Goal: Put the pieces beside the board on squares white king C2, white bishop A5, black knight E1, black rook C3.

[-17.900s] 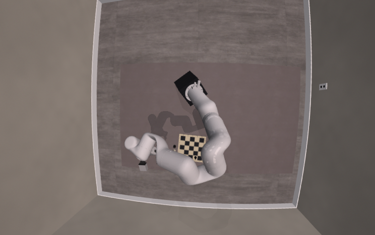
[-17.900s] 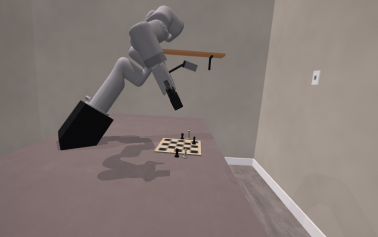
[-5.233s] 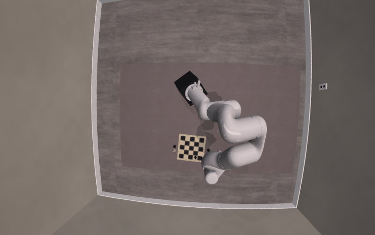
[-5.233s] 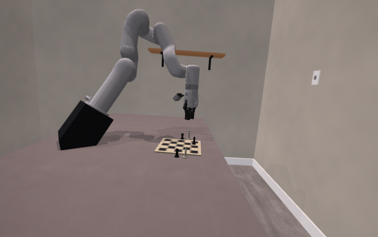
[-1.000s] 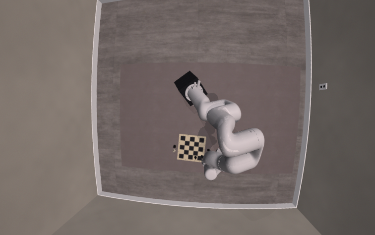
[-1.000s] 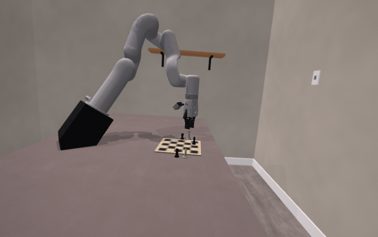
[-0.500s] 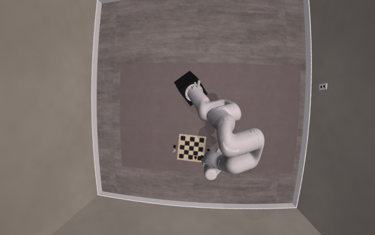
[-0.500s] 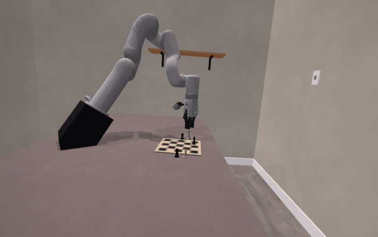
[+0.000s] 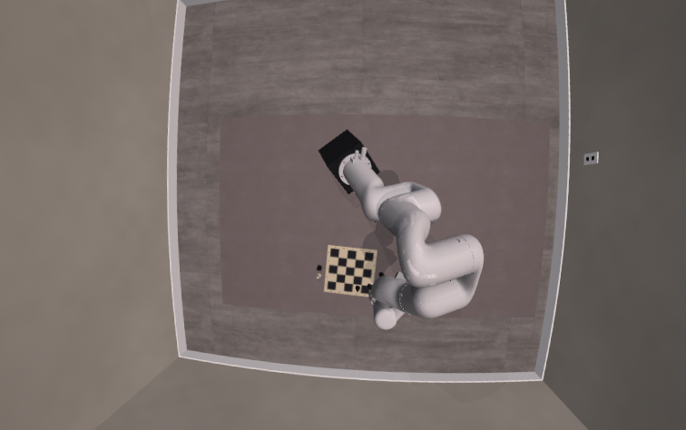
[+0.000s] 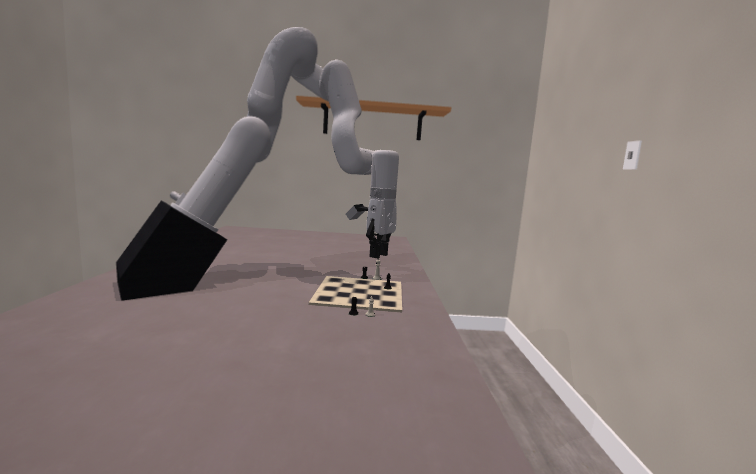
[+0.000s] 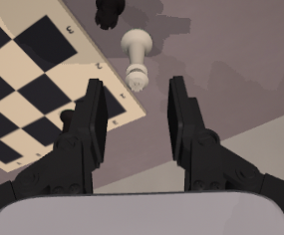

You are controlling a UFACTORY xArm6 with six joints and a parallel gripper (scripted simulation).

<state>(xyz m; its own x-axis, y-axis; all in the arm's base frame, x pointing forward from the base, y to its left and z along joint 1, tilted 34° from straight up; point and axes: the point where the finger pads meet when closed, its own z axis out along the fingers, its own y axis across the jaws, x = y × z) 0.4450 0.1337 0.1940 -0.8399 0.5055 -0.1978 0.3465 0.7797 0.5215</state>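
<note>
Now: hand 6 cm above the white king. From my hand the other things lie so: chessboard (14 cm to the right, 9 cm below, 2 cm behind); black piece (28 cm to the right, 7 cm below, 1 cm behind); white bishop (28 cm to the right, 7 cm below, 3 cm ahead).
</note>
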